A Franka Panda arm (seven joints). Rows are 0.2 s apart.
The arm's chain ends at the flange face. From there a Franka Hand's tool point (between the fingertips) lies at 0.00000 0.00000 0.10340 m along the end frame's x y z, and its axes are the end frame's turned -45 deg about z.
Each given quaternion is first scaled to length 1.
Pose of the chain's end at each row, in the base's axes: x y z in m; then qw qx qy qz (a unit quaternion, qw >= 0):
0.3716, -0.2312, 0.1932, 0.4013, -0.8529, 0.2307, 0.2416
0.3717, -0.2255, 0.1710, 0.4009, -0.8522, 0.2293, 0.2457
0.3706, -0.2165, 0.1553, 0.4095, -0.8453, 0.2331, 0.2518
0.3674, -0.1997, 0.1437, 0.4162, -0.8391, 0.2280, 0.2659
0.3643, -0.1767, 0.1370, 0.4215, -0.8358, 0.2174, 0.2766
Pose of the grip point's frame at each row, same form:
0.3481, -0.1489, 0.1352, 0.4632, -0.8762, -0.1132, 0.0696
0.3474, -0.1432, 0.1133, 0.4644, -0.8751, -0.1143, 0.0736
0.3463, -0.1328, 0.0997, 0.4747, -0.8702, -0.1081, 0.0759
0.3409, -0.1149, 0.0907, 0.4863, -0.8625, -0.1105, 0.0864
0.3354, -0.0914, 0.0862, 0.4953, -0.8554, -0.1190, 0.0942

